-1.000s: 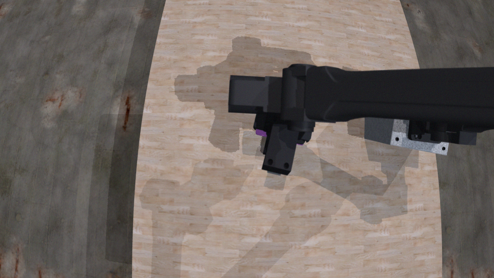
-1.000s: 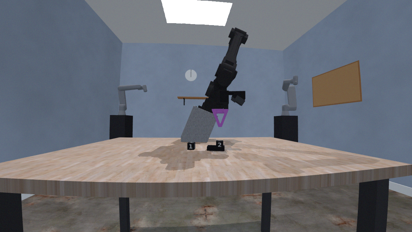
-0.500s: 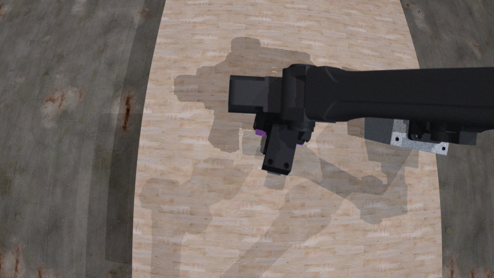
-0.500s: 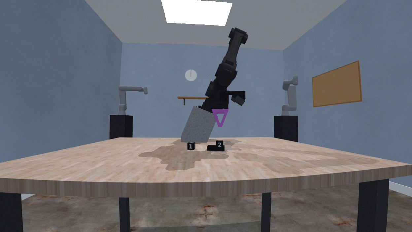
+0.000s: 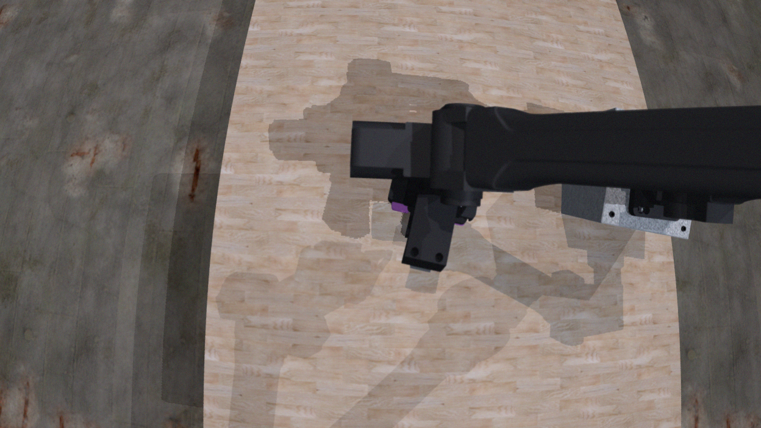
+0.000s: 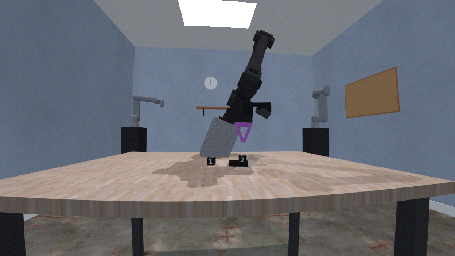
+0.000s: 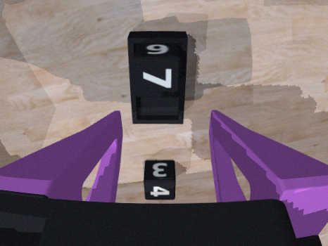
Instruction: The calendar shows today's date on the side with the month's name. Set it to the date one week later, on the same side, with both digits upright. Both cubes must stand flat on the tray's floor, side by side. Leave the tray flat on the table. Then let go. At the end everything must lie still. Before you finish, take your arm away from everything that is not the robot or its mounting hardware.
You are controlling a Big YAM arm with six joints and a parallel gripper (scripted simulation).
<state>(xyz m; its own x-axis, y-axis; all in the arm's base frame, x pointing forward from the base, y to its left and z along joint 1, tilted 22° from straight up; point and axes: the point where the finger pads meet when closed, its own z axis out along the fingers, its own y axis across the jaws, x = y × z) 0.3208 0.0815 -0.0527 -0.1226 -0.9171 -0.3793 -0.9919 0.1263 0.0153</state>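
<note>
Right now my hand is 1 cm past the black cube and 8 cm above it. Also, from my hand: black tray 1 cm behind, 2 cm to the right, 9 cm below.
</note>
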